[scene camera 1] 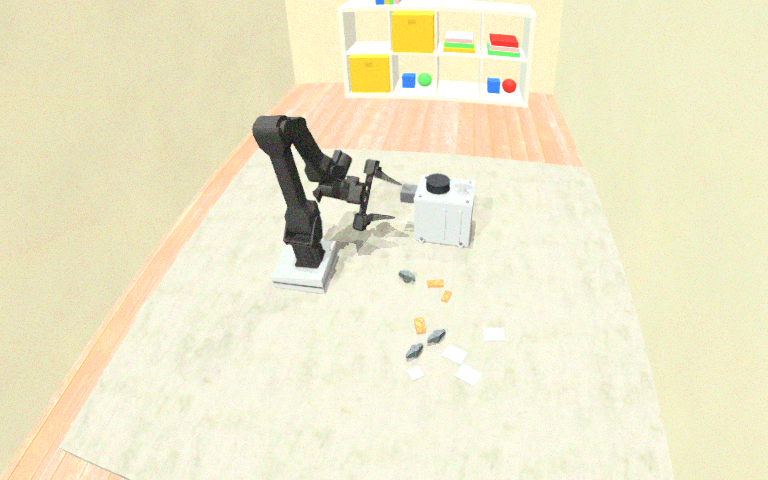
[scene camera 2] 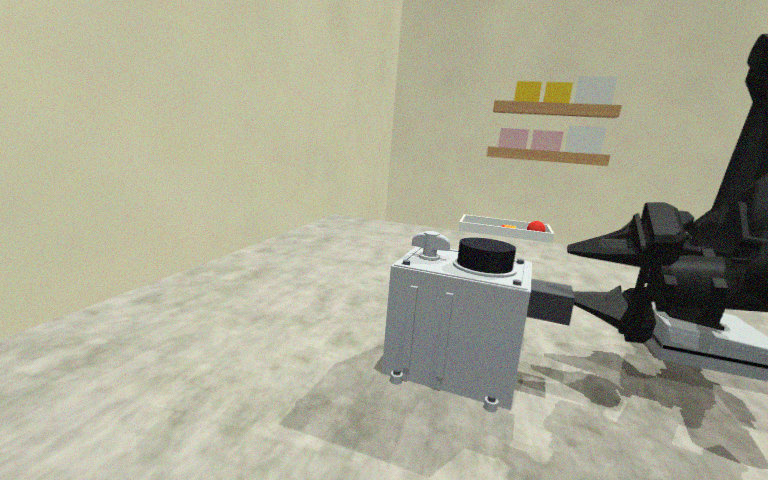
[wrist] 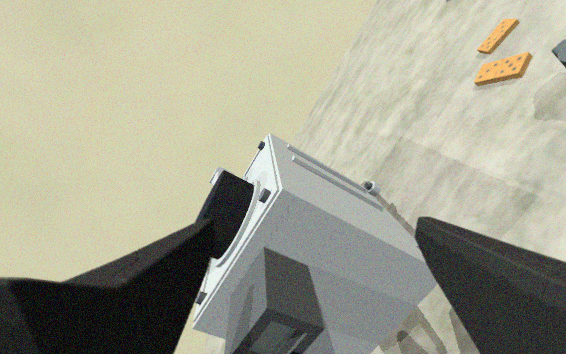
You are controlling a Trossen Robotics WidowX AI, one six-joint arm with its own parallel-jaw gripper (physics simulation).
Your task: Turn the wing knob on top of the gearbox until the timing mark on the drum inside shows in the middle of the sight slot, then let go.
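Places are measured from the arm's base along level axes (x ahead, y left, z up), in metres.
Where they show: gripper, fingertip midpoint: (scene camera 1: pixel 398 201) (scene camera 2: pixel 564 273) (wrist: pixel 314 228); arm's base, origin of the base link: (scene camera 1: pixel 310 258) (scene camera 2: pixel 688 316).
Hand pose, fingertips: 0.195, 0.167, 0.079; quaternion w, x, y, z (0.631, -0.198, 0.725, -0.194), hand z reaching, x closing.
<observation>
Things, the pixels of their top centre, and the offset from my fingertips, as dx, dy, dz. "*": a spot on its surface instead. Level surfaces: height alone.
- pale grey gearbox, middle of its top: (wrist: pixel 195 203) (scene camera 2: pixel 488 238) (scene camera 1: pixel 437 177) +0.094, +0.062, +0.044
- black round cap, surface spot: (wrist: pixel 227 210) (scene camera 1: pixel 427 186) * +0.068, +0.044, +0.024
- dark square hood, surface spot: (wrist: pixel 292 285) (scene camera 1: pixel 408 198) * +0.017, +0.042, -0.018
- mat, its level: dz -0.127
The pale grey gearbox (scene camera 1: pixel 444 220) (scene camera 2: pixel 458 333) (wrist: pixel 350 230) stands upright on the mat. Its pale wing knob (scene camera 2: pixel 431 243) is on top, beside a black round cap (scene camera 1: pixel 437 183) (scene camera 2: pixel 486 255) (wrist: pixel 227 210); in the wrist view the cap mostly hides the knob. A dark square hood (scene camera 1: pixel 407 193) (scene camera 2: pixel 550 302) (wrist: pixel 292 285) sticks out of the side facing the arm. Its open end shows partly in the wrist view, and no timing mark can be made out in it. My gripper (scene camera 1: pixel 397 200) (scene camera 2: pixel 572 274) (wrist: pixel 314 228) is open and empty, level with the hood's outer end, away from the knob.
Orange dominoes (scene camera 1: pixel 434 283) (wrist: pixel 503 69), dark lumps (scene camera 1: pixel 406 276) and white cards (scene camera 1: pixel 468 374) lie on the mat (scene camera 1: pixel 254 362). A white tray (scene camera 2: pixel 492 229) with a red ball (scene camera 2: pixel 536 226) lies beyond the gearbox in scene camera 2. A white shelf unit (scene camera 1: pixel 529 62) stands at the back.
</observation>
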